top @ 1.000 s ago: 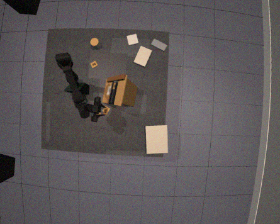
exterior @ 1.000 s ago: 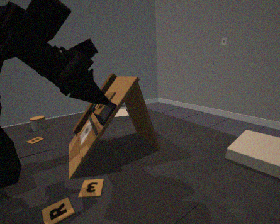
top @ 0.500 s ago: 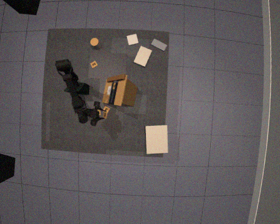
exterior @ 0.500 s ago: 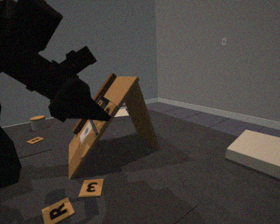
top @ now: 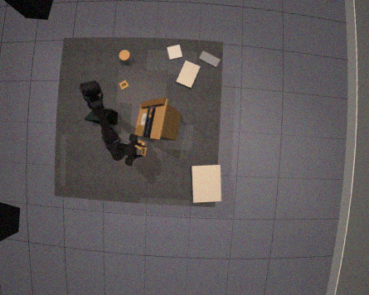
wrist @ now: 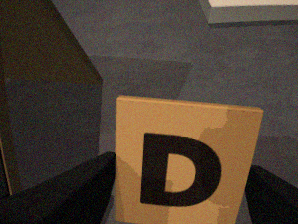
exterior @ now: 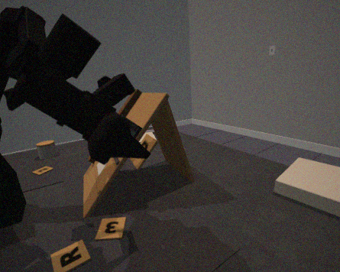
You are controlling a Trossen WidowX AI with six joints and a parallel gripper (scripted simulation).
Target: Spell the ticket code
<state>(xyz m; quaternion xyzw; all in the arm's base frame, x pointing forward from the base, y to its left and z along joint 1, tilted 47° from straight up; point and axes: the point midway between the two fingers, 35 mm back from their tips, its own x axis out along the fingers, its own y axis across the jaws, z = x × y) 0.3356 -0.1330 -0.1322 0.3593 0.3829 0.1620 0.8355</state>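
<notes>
My gripper tip is 210 mm to the right of the white ticket, 80 mm above it and 60 mm past it. Round my gripper tip: letter tile d right at my gripper tip; large white slab 470 mm ahead, 170 mm to the right, 160 mm below; letter tile 170 mm below, 80 mm behind, 30 mm to the left.
</notes>
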